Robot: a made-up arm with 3 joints. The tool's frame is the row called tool.
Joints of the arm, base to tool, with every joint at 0 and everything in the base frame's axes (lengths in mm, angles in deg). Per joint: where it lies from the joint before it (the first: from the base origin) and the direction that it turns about. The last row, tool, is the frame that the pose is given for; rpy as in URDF.
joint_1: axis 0.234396 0.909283 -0.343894 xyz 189 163 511
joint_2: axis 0.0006 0.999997 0.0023 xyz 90 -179 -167
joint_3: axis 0.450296 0.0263 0.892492 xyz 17 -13 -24
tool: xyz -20 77 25 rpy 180 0 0
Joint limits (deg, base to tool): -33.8..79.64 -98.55..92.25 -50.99..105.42
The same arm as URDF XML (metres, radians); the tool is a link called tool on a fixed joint. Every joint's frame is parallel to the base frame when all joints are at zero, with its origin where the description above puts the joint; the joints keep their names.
<robot name="arm">
  <joint name="joint_1" type="revolute">
    <parent link="base_link"/>
    <child link="link1"/>
    <origin xyz="0.189 0.163 0.511"/>
    <axis xyz="0.234396 0.909283 -0.343894"/>
    <limit lower="-0.5899" upper="1.39"/>
  </joint>
  <joint name="joint_2" type="revolute">
    <parent link="link1"/>
    <child link="link2"/>
    <origin xyz="0.09 -0.179 -0.167"/>
    <axis xyz="0.0006 0.999997 0.0023"/>
    <limit lower="-1.72" upper="1.6101"/>
  </joint>
  <joint name="joint_3" type="revolute">
    <parent link="link2"/>
    <child link="link3"/>
    <origin xyz="0.017 -0.013 -0.024"/>
    <axis xyz="0.450296 0.0263 0.892492"/>
    <limit lower="-0.8899" upper="1.8399"/>
  </joint>
  <joint name="tool_joint" type="fixed">
    <parent link="link3"/>
    <child link="tool"/>
    <origin xyz="-0.02 0.077 0.025" rpy="3.1416 0 0"/>
  </joint>
  <link name="base_link"/>
  <link name="link1"/>
  <link name="link2"/>
  <link name="link3"/>
  <link name="tool"/>
</robot>

